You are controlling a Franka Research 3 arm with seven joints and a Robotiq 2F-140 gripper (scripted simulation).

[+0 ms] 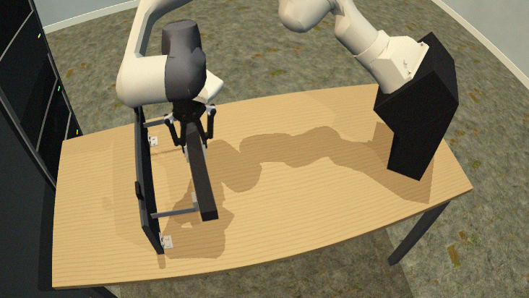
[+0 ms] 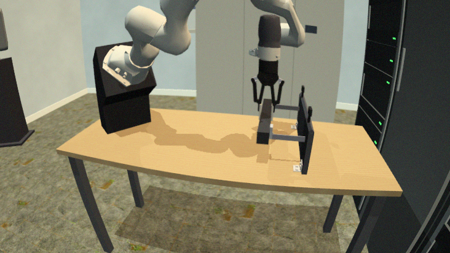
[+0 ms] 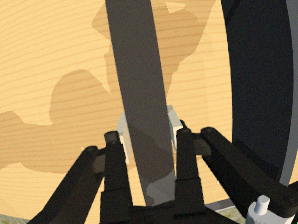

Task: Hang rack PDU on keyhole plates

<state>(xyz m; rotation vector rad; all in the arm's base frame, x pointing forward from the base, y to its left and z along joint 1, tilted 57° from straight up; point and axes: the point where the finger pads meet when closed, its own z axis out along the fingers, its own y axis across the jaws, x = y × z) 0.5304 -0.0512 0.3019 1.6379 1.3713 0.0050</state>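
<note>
Right now the rack PDU is 20 mm ahead of my hand, 10 mm to the right of it and 30 mm below it. Round my hand: dark upright panel 150 mm ahead, 70 mm to the right, 60 mm below.
</note>
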